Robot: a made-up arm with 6 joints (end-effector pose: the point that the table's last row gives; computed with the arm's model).
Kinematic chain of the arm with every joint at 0, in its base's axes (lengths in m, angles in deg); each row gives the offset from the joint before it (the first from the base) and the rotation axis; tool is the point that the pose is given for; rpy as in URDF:
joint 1: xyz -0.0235 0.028 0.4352 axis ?
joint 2: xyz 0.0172 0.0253 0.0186 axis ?
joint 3: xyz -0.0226 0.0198 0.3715 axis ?
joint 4: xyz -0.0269 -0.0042 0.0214 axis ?
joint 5: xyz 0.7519 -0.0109 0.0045 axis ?
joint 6: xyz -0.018 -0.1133 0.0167 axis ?
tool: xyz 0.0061 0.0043 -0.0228 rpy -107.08 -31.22 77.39
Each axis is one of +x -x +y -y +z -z.
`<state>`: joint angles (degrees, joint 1 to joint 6).
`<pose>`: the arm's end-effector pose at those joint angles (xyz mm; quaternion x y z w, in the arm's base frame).
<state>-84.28 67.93 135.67 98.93 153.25 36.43</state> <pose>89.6 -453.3 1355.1 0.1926 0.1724 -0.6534 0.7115</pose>
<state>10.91 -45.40 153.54 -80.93 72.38 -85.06</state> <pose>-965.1 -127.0 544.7 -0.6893 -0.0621 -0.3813 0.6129</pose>
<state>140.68 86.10 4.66 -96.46 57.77 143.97</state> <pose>-338.6 227.9 -199.6 0.4217 0.3373 -0.6527 0.5314</pose>
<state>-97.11 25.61 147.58 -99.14 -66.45 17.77</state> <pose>40.7 151.9 1460.8 -0.6923 -0.5905 0.3601 0.2059</pose>
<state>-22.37 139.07 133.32 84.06 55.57 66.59</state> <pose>915.2 -333.6 279.2 0.6833 0.1791 -0.5097 0.4912</pose>
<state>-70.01 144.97 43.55 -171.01 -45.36 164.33</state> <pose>155.9 25.1 -558.4 -0.3973 -0.0643 -0.1973 0.8939</pose>
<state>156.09 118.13 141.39 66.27 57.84 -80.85</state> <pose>-899.6 412.5 682.6 -0.8683 0.3621 -0.2592 0.2186</pose>
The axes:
joint 1: +z
joint 2: +y
joint 3: -y
joint 4: -x
joint 5: -y
joint 6: -x

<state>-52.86 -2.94 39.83 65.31 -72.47 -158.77</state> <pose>252.7 -310.2 1443.3 -0.2571 -0.4233 -0.8669 0.0567</pose>
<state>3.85 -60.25 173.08 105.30 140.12 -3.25</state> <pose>-675.5 57.8 -54.2 0.4004 -0.7749 0.0938 0.4800</pose>
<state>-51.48 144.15 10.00 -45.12 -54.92 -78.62</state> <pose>-235.1 218.1 -335.7 0.2371 0.8051 -0.4824 0.2510</pose>
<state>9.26 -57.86 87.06 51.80 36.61 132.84</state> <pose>-971.1 -158.7 913.0 -0.5766 0.5852 -0.5697 0.0217</pose>
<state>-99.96 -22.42 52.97 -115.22 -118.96 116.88</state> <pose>48.5 -140.1 1486.9 0.5875 0.3500 -0.7195 0.1209</pose>
